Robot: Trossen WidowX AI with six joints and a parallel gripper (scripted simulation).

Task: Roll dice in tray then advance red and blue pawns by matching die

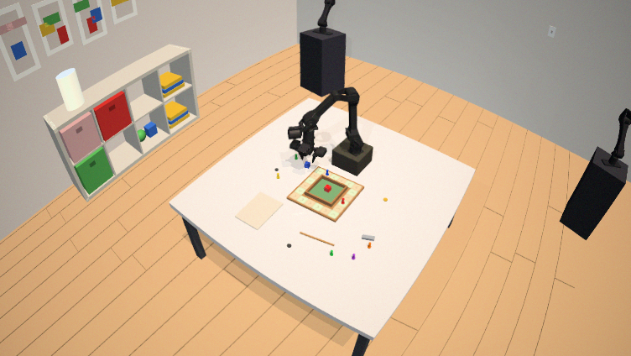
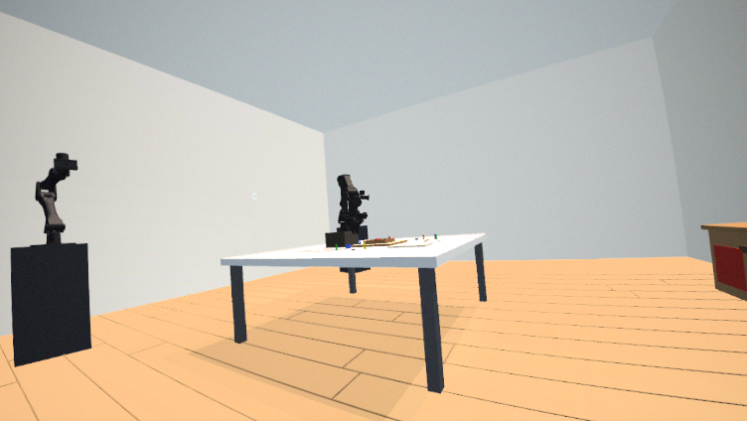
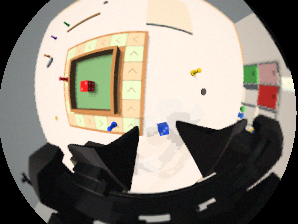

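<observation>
Right now my gripper tip is 3 cm short of the red pawn, 29 cm to the right of it and 6 cm above it. Round my gripper tip: blue pawn (6 cm behind, 9 cm to the left, 6 cm below); yellow pawn (14 cm ahead, 8 cm to the right, 7 cm below); cream card (36 cm ahead, 5 cm to the left, 8 cm below).
</observation>
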